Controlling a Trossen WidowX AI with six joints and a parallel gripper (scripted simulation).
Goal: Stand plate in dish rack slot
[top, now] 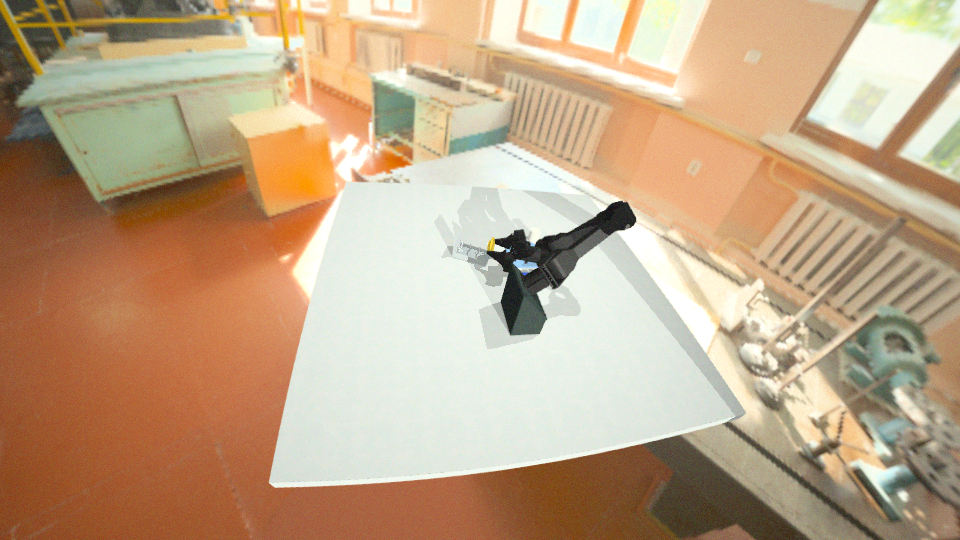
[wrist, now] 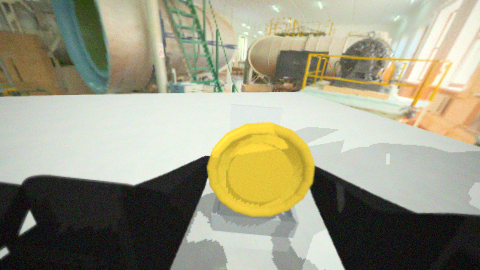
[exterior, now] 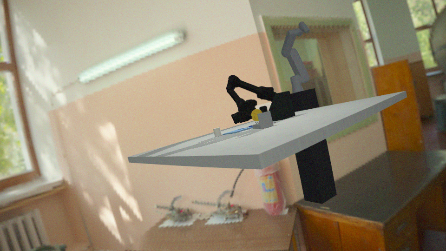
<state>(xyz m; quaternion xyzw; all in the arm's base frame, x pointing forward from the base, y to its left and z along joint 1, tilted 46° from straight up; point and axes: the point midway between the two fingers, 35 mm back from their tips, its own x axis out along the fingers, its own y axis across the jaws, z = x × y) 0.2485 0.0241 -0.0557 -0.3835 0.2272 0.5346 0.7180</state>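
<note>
The grey dish rack lies 20 mm ahead of my gripper tip, 50 mm to the left of it and 50 mm below it. The rest, counted from my gripper tip: blue utensil 60 mm behind, 160 mm to the right, 70 mm below; then yellow plate 10 mm to the right; then blue mat 60 mm ahead, 150 mm to the right, 70 mm below.
</note>
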